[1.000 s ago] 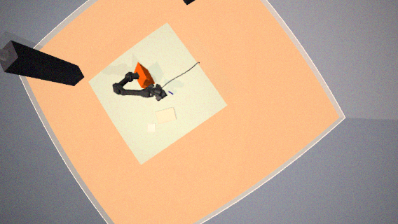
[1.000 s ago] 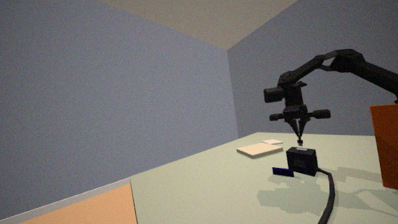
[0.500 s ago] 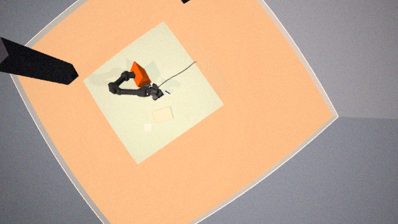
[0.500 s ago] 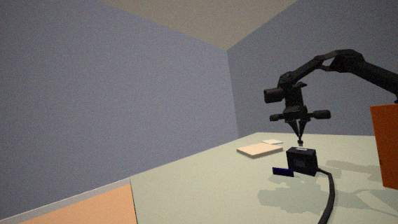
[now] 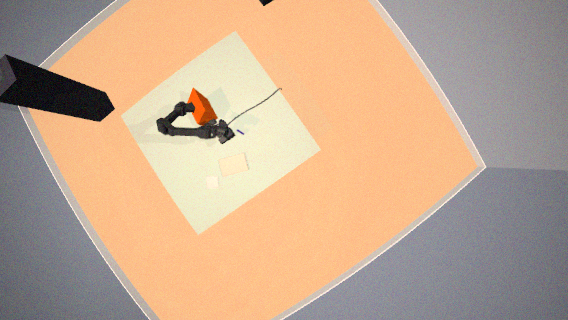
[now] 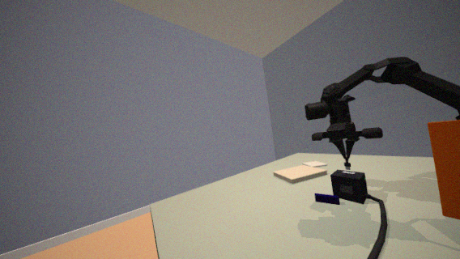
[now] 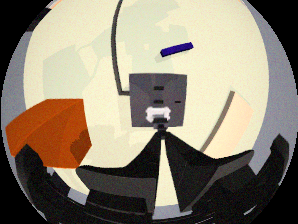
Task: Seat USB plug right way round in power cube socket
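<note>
The USB plug is 20 mm below my gripper tip. Round my gripper tip: blue flat piece (110 mm to the left, 110 mm below, 40 mm ahead); tan board (230 mm ahead, 110 mm below, 90 mm to the right); USB socket (60 mm below).
</note>
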